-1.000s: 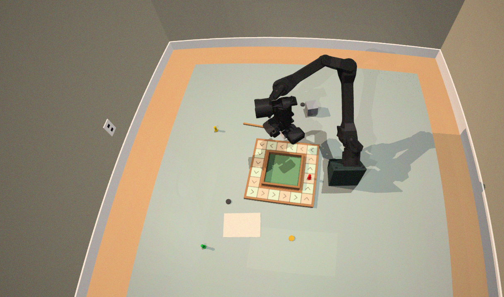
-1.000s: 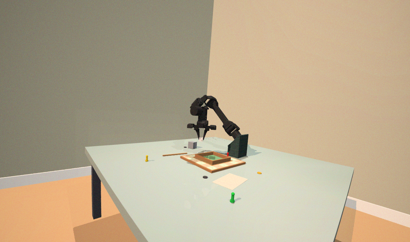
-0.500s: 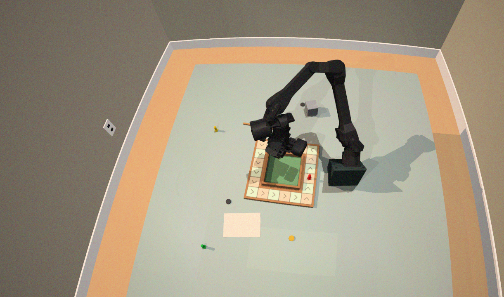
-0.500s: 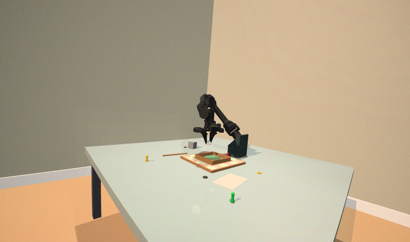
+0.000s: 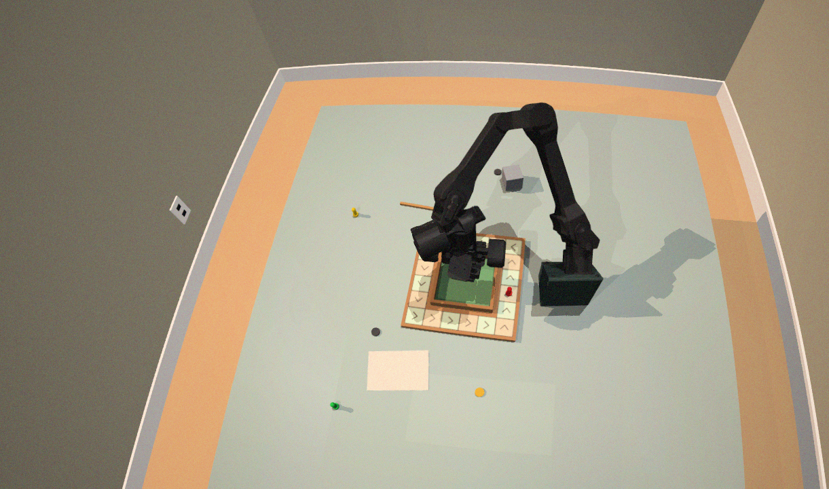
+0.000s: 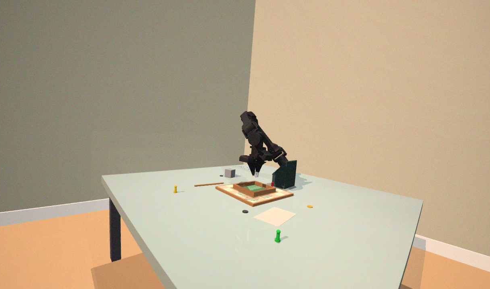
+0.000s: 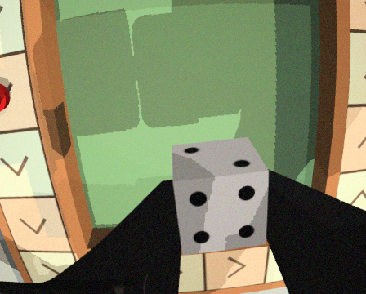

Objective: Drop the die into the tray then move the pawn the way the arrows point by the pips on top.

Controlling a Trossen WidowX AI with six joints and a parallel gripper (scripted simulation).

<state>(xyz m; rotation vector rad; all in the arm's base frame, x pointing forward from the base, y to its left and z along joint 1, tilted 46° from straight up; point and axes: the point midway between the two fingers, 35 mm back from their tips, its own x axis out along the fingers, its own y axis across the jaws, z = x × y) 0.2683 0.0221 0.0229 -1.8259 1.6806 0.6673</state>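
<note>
The red pawn is 11 cm behind my gripper tip, 3 cm to the left of it and 6 cm below it. Round my gripper tip: wooden stick 13 cm ahead, 22 cm to the right, 9 cm below; then green dice tray 8 cm below; then white die right at my gripper tip.
</note>
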